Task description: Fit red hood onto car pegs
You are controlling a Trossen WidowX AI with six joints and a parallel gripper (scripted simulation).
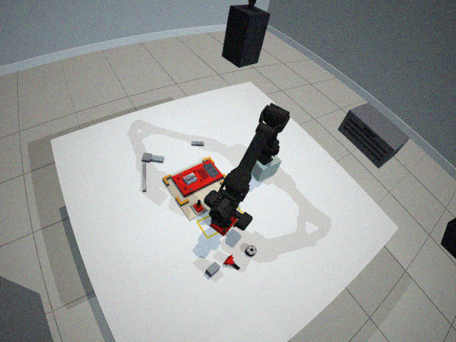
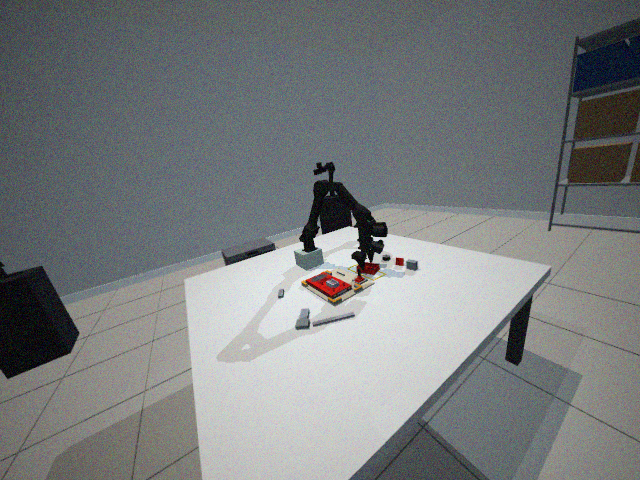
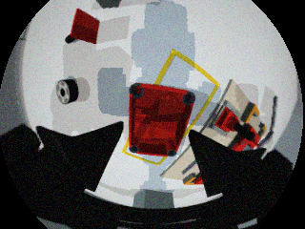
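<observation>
Right now my gripper tip is 1 cm above the red hood. The rest, counted from my gripper tip: grey engine block 23 cm to the right.
</observation>
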